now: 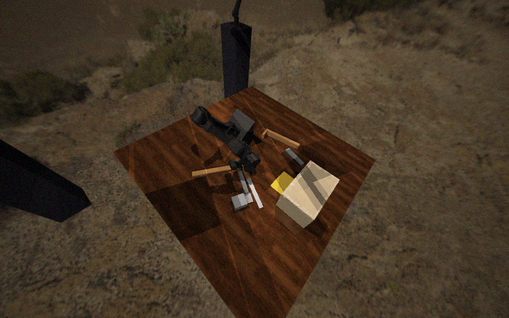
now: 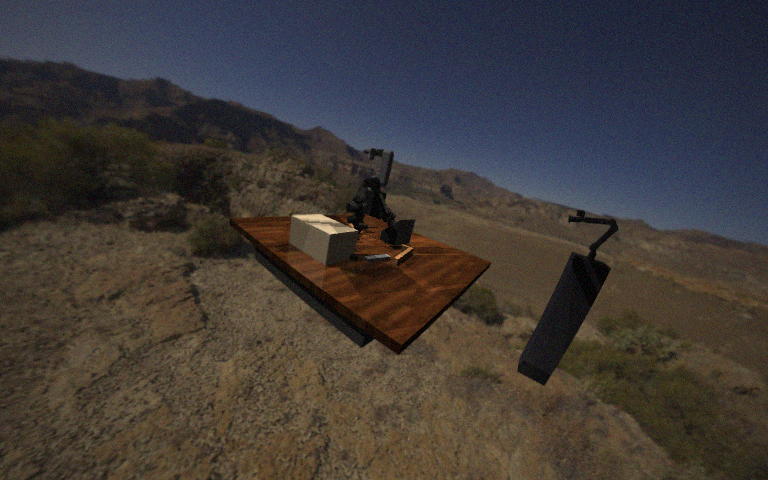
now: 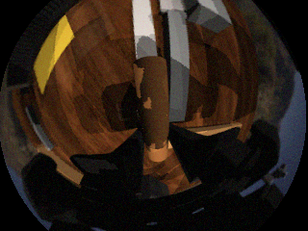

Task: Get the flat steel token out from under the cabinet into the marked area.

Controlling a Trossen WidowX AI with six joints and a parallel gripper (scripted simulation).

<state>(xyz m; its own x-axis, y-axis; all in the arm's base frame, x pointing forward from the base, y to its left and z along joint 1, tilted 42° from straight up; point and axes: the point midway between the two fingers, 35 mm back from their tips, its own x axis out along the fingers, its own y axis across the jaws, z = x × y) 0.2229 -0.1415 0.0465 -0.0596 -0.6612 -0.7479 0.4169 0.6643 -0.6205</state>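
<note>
My gripper tip is now 110 mm short of the grey scraper and 100 mm to the left of it. The rest, counted from my gripper tip: wooden stick (110 mm behind, 130 mm to the right); then grey block (140 mm ahead, 180 mm to the right, 10 mm above); then grey bar (180 mm ahead, 330 mm to the left).
</note>
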